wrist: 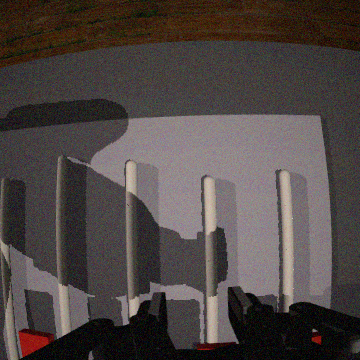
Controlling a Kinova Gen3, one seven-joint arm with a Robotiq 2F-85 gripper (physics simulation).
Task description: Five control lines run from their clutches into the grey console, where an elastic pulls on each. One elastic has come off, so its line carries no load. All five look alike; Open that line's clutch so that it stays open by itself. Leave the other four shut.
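Places are measured from the arm's base along level axes (x ahead, y left, z up), in centimetres.
Pixels of known places: gripper, between the fingertips: [196, 304].
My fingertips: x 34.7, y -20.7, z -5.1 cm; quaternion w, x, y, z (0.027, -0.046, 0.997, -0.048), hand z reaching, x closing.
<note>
For each thing: its top centre in the pictures, then the offset to it from my fingertips. "*": a spot on its surface instead. Level surfaces: height alone.
- leftmost, a spot on its surface: [6, 215] * dx +15.4, dy -4.6, dz -3.0 cm
- rightmost, a spot on its surface: [286, 230] * dx -6.1, dy -4.4, dz -2.8 cm
- darker grey surface, height of its surface: dz -3.9 cm
Several pale control lines run up the picture side by side over a light grey panel: the leftmost [6, 215], the second [61, 220], the third [131, 220], the fourth [210, 200] and the rightmost [286, 230]. The upper ends of the second and third lie highest in the view. Red parts, seemingly of the clutches, show at the lower edge: one at left [36, 342], one behind the gripper [216, 346] and a sliver at right [316, 339]. My gripper [196, 304] is partly open and empty; the fourth line passes between its fingertips in the picture. The gripper hides much of the clutches.
The light grey panel [260, 137] lies on a darker grey surface [225, 75], with brown wood [180, 20] beyond. Dark shadows of the arm and gripper fall across the left and middle lines. Which grey part is the console cannot be told.
</note>
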